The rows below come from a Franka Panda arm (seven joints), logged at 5 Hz.
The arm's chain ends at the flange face. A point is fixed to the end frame.
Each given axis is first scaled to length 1.
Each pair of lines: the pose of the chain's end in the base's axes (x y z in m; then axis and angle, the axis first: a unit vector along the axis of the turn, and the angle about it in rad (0 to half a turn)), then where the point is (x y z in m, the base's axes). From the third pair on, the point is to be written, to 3 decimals.
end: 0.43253 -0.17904 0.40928 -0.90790 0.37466 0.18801 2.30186
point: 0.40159 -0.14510 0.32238
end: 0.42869 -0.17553 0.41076 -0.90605 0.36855 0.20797 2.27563
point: 0.39572 -0.13877 0.32577
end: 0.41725 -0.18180 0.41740 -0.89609 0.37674 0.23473 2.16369
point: 0.385 -0.134 0.338
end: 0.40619 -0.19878 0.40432 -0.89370 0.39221 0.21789 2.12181
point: 0.378 -0.148 0.325
